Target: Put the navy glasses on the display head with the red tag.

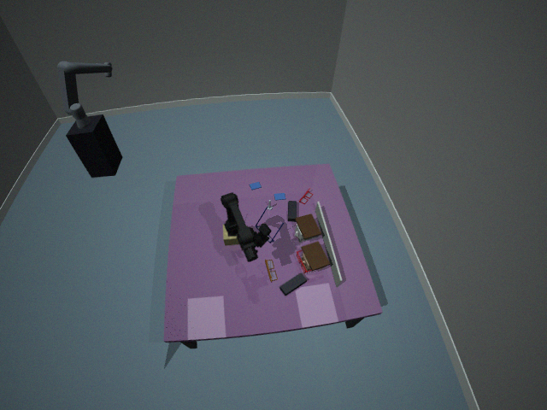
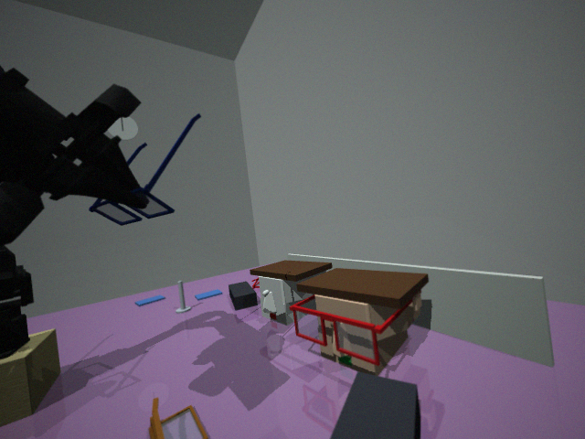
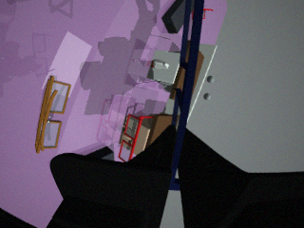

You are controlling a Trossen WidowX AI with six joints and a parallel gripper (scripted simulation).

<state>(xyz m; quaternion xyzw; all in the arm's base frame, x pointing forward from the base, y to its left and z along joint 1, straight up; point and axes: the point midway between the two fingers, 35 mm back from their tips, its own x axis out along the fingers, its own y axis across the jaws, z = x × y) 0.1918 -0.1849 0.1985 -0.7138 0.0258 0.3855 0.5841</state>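
My gripper tip is 25 cm short of the pale display head, 16 cm to the right of it and 20 cm above it. The rest, counted from my gripper tip: upright panel: 39 cm ahead, 6 cm to the left, 20 cm below; then post stand: 5 cm ahead, 41 cm to the left, 23 cm below; then tan display head: 26 cm ahead, 6 cm to the right, 20 cm below.
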